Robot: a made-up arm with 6 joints.
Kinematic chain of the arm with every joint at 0, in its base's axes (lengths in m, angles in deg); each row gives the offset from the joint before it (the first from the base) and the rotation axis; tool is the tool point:
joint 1: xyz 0 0 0.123 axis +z
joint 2: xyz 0 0 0 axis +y
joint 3: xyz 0 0 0.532 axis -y
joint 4: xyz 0 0 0 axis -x
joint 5: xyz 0.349 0 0 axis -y
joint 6: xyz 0 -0.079 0 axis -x
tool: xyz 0 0 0
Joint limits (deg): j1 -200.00..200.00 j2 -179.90..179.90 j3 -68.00..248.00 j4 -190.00..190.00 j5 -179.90..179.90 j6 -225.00..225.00
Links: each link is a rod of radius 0.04 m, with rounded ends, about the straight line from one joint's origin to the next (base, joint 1, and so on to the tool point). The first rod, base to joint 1, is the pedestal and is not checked.
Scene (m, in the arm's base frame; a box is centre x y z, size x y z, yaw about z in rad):
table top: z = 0
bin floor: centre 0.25 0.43 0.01 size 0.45 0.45 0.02 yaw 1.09
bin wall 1: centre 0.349 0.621 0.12 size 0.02 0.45 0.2 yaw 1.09
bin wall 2: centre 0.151 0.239 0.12 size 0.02 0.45 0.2 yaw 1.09
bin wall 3: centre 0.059 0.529 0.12 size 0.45 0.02 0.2 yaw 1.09
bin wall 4: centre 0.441 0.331 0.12 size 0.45 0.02 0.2 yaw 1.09
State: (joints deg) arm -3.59 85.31 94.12 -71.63 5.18 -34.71
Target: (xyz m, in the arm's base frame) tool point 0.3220 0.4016 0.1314
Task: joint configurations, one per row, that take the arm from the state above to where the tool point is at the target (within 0.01 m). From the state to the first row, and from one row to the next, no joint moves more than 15 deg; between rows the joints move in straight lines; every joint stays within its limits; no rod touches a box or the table.
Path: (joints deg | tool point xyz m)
1: 3.63 75.18 82.00 -72.70 6.10 -31.41 | 0.8695 0.0316 0.2256
2: 10.85 65.06 69.88 -73.78 7.01 -28.10 | 0.8257 0.1358 0.3011
3: 18.07 54.93 57.76 -74.85 7.93 -24.80 | 0.7553 0.2247 0.3697
4: 25.29 44.80 45.65 -75.93 8.85 -21.49 | 0.6637 0.2923 0.4290
5: 32.07 40.03 34.45 -77.61 7.93 -24.80 | 0.5869 0.3478 0.4196
6: 38.85 35.26 23.26 -79.30 7.01 -28.10 | 0.5017 0.3852 0.4089
7: 45.62 30.49 12.06 -80.98 6.10 -31.41 | 0.4120 0.4033 0.3971
8: 52.40 25.73 0.87 -82.67 5.18 -34.71 | 0.3220 0.4016 0.3844
9: 52.37 37.43 -4.52 -82.84 5.18 -34.71 | 0.3317 0.4141 0.2539
10: 52.35 49.14 -9.90 -83.01 5.18 -34.71 | 0.3220 0.4016 0.1314

